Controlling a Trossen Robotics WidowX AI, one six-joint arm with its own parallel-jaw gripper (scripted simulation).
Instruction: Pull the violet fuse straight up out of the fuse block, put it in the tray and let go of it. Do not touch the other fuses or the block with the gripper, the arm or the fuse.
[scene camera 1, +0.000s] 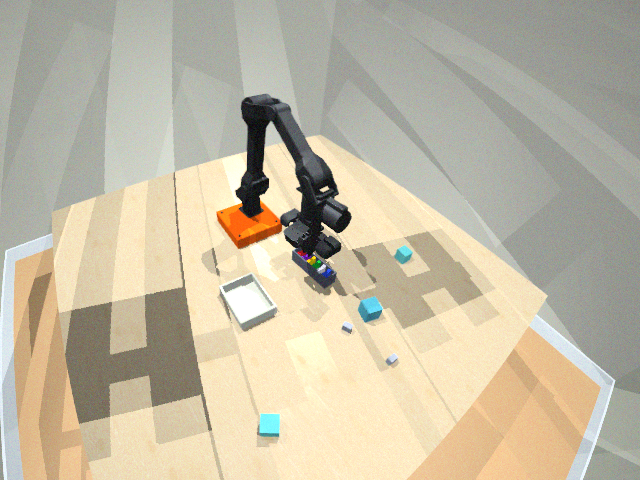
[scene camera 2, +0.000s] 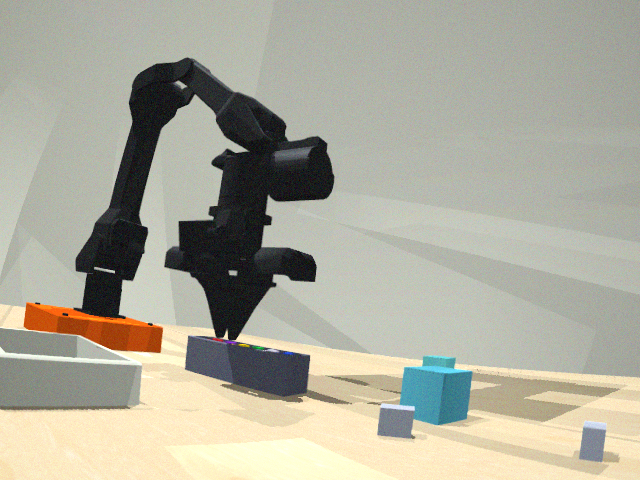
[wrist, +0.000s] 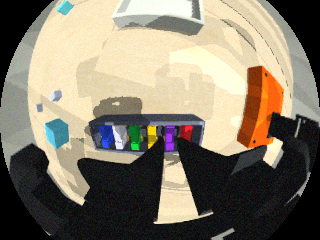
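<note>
A white tray (scene camera 1: 248, 301) is visible. So is my gripper (scene camera 1: 307, 254), (scene camera 2: 225, 338), (wrist: 170, 141).
</note>
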